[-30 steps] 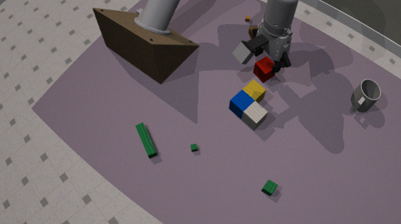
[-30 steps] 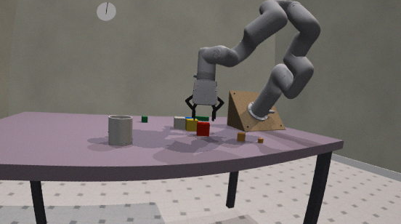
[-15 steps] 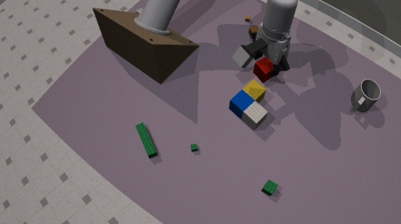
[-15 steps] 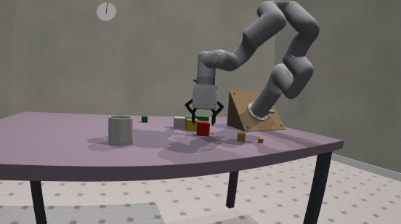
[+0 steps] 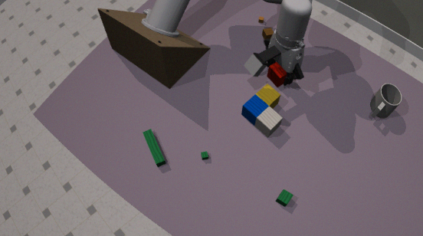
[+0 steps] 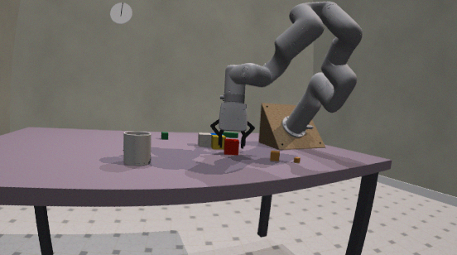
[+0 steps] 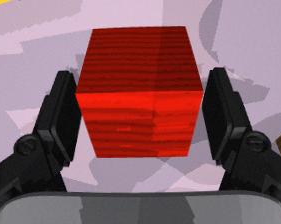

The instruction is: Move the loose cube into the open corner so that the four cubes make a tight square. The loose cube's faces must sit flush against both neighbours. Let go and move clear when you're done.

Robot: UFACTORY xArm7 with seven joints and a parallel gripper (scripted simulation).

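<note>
Right now the red cube is 10 mm below my hand. Round my hand: green bar 110 mm behind, 410 mm to the right, 20 mm below; white cube 70 mm ahead, 150 mm to the right, 10 mm below.
</note>
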